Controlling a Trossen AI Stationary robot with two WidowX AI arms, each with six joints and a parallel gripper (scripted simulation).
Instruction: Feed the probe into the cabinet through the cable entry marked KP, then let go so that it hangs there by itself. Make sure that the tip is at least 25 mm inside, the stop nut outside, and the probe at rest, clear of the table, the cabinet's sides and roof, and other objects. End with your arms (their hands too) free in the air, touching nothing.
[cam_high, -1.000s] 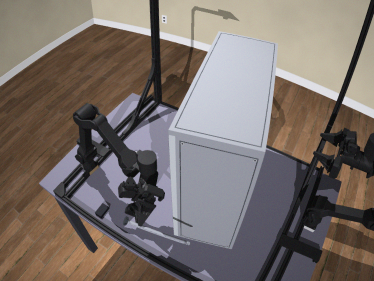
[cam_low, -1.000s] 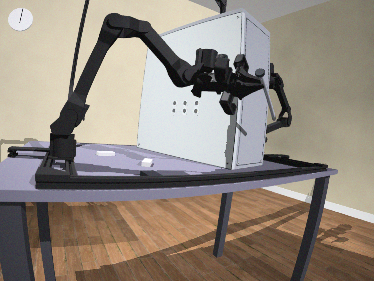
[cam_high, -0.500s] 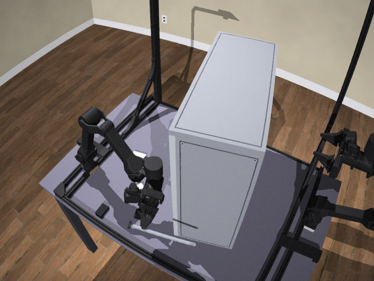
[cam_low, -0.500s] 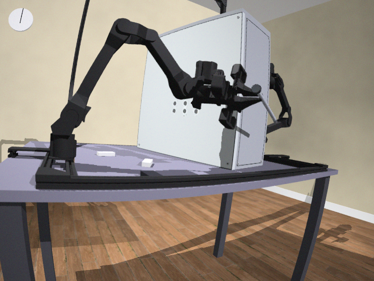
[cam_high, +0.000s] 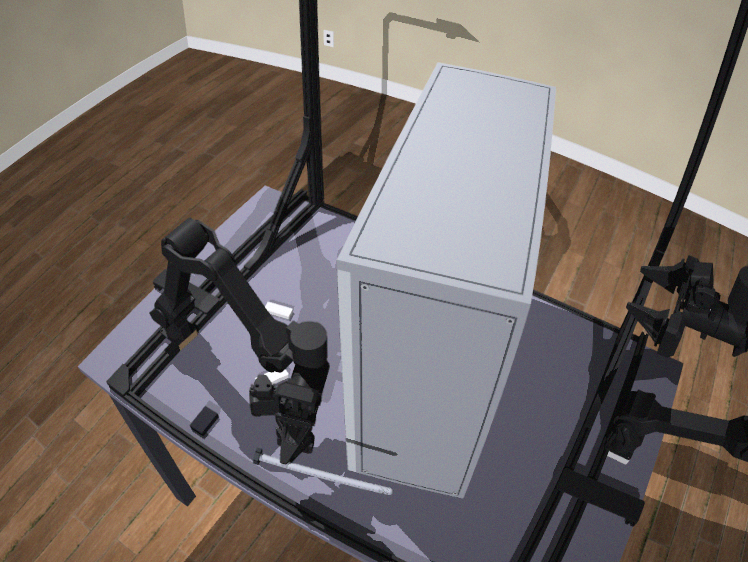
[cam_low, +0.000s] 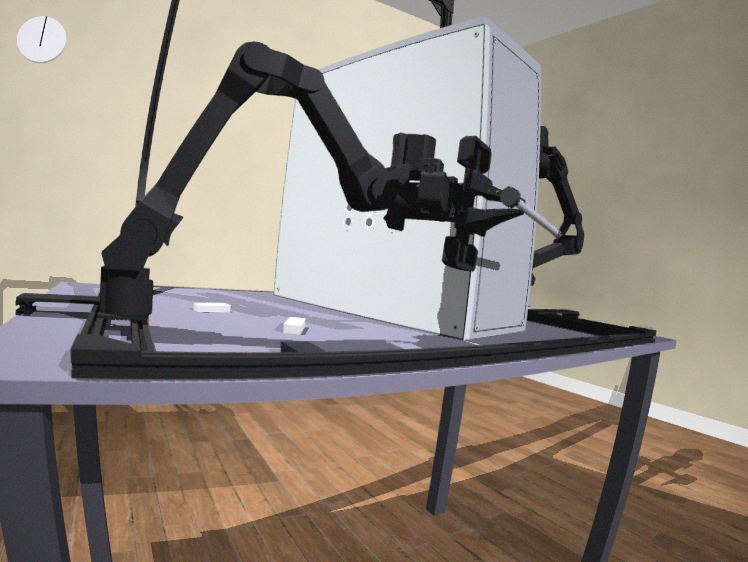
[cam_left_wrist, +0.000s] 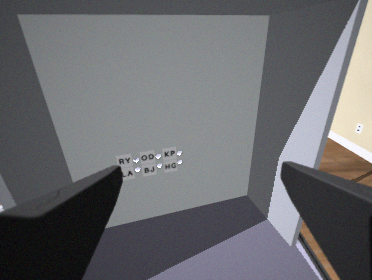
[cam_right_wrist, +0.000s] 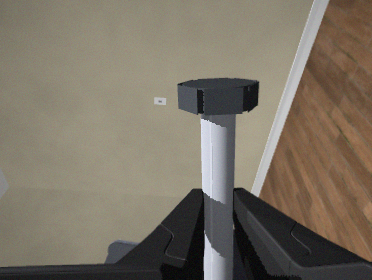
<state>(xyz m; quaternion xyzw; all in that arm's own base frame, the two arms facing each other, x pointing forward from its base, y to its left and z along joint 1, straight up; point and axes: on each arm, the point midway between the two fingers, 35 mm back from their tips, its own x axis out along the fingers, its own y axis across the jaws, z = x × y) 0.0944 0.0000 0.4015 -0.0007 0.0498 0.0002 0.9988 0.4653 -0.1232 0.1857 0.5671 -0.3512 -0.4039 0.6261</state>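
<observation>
The probe is 7 cm to the left of my right hand, 3 cm ahead of it and 1 cm below it. Also, from my right hand: black block (24 cm to the right, 20 cm below, 8 cm behind).
My left hand is 320 mm short of the probe, 440 mm to the left of it and 220 mm above it. Also, from my left hand: black block: 210 mm ahead, 740 mm to the right, 410 mm below.
</observation>
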